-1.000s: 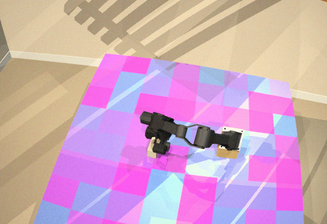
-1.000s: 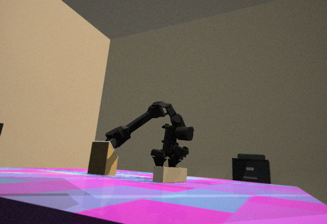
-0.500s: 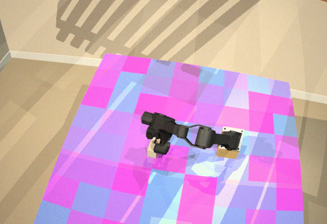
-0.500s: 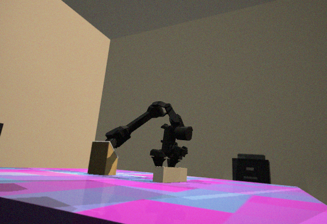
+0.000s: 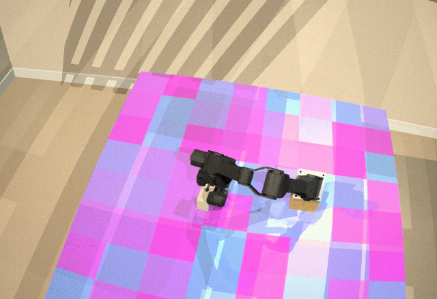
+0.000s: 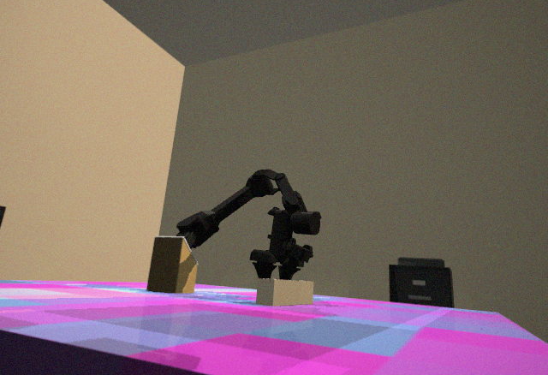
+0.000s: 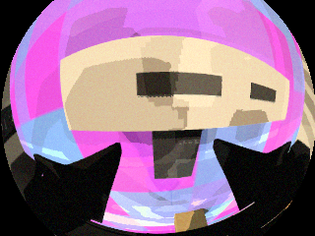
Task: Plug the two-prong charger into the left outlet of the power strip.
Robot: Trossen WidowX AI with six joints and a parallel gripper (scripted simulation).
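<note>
Right now my gripper tip is 3 cm short of the dark two-prong charger and 1 cm below it.
</note>
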